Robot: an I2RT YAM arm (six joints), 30 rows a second.
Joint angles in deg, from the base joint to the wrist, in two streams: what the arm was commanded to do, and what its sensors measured. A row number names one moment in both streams.
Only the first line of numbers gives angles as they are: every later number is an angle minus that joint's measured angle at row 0.
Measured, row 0: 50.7, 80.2, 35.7, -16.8, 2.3, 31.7
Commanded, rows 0 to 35: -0.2, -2.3, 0.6, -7.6, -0.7, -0.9; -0.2, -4.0, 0.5, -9.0, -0.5, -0.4; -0.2, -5.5, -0.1, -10.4, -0.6, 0.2; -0.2, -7.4, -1.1, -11.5, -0.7, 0.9; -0.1, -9.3, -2.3, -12.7, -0.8, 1.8; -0.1, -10.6, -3.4, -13.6, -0.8, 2.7; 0.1, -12.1, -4.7, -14.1, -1.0, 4.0; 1.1, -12.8, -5.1, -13.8, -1.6, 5.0; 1.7, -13.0, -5.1, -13.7, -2.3, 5.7; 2.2, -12.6, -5.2, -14.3, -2.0, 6.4; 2.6, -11.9, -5.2, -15.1, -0.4, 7.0; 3.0, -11.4, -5.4, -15.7, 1.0, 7.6; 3.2, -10.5, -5.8, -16.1, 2.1, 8.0; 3.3, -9.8, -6.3, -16.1, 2.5, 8.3; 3.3, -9.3, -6.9, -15.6, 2.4, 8.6; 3.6, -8.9, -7.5, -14.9, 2.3, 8.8; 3.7, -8.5, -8.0, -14.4, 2.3, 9.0; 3.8, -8.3, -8.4, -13.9, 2.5, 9.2; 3.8, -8.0, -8.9, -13.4, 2.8, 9.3; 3.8, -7.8, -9.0, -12.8, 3.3, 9.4; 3.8, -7.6, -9.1, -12.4, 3.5, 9.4; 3.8, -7.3, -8.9, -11.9, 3.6, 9.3; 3.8, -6.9, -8.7, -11.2, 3.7, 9.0; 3.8, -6.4, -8.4, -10.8, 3.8, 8.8; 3.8, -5.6, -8.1, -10.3, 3.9, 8.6; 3.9, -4.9, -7.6, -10.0, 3.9, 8.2; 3.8, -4.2, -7.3, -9.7, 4.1, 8.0; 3.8, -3.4, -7.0, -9.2, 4.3, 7.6; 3.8, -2.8, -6.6, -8.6, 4.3, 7.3; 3.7, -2.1, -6.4, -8.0, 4.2, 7.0; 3.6, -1.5, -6.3, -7.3, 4.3, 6.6; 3.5, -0.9, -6.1, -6.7, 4.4, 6.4; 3.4, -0.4, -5.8, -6.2, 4.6, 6.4; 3.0, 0.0, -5.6, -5.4, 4.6, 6.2; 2.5, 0.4, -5.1, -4.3, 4.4, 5.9; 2.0, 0.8, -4.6, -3.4, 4.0, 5.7
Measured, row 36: 2.9, -3.1, -2.8, -3.7, 5.6, 6.7
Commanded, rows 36 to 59: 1.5, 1.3, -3.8, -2.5, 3.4, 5.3; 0.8, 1.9, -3.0, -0.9, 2.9, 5.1; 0.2, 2.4, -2.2, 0.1, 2.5, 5.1; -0.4, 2.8, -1.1, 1.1, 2.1, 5.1; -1.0, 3.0, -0.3, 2.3, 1.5, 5.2; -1.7, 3.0, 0.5, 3.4, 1.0, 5.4; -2.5, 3.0, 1.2, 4.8, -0.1, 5.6; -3.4, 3.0, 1.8, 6.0, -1.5, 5.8; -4.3, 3.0, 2.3, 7.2, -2.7, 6.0; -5.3, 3.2, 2.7, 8.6, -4.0, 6.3; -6.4, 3.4, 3.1, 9.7, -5.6, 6.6; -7.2, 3.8, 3.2, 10.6, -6.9, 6.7; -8.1, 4.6, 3.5, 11.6, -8.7, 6.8; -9.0, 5.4, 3.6, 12.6, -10.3, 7.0; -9.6, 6.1, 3.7, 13.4, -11.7, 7.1; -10.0, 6.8, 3.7, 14.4, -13.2, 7.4; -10.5, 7.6, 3.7, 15.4, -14.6, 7.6; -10.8, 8.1, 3.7, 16.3, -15.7, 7.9; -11.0, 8.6, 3.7, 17.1, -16.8, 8.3; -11.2, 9.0, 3.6, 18.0, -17.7, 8.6; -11.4, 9.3, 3.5, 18.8, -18.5, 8.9; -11.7, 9.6, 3.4, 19.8, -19.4, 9.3; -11.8, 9.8, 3.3, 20.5, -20.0, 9.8; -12.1, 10.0, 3.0, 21.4, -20.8, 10.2
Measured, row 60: -11.5, 9.4, 2.9, 17.4, -16.4, 8.3
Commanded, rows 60 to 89: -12.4, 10.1, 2.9, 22.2, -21.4, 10.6; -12.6, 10.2, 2.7, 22.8, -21.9, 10.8; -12.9, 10.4, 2.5, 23.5, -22.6, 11.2; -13.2, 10.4, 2.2, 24.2, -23.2, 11.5; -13.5, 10.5, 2.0, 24.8, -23.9, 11.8; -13.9, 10.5, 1.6, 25.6, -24.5, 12.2; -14.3, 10.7, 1.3, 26.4, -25.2, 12.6; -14.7, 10.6, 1.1, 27.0, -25.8, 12.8; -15.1, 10.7, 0.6, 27.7, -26.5, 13.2; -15.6, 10.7, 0.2, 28.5, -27.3, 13.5; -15.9, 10.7, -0.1, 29.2, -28.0, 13.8; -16.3, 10.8, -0.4, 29.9, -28.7, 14.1; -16.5, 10.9, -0.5, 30.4, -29.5, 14.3; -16.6, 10.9, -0.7, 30.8, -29.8, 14.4; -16.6, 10.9, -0.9, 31.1, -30.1, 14.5; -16.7, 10.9, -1.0, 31.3, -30.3, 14.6; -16.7, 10.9, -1.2, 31.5, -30.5, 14.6; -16.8, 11.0, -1.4, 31.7, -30.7, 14.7; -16.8, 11.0, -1.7, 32.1, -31.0, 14.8; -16.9, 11.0, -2.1, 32.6, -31.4, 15.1; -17.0, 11.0, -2.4, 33.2, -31.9, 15.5; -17.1, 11.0, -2.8, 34.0, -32.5, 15.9; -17.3, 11.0, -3.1, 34.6, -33.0, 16.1; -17.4, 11.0, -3.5, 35.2, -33.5, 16.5; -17.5, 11.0, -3.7, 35.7, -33.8, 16.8; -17.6, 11.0, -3.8, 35.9, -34.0, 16.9; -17.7, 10.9, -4.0, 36.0, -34.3, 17.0; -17.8, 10.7, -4.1, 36.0, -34.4, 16.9; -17.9, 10.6, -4.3, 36.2, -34.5, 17.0; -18.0, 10.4, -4.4, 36.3, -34.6, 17.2
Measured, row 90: -17.6, 10.3, -3.7, 34.1, -32.8, 16.1
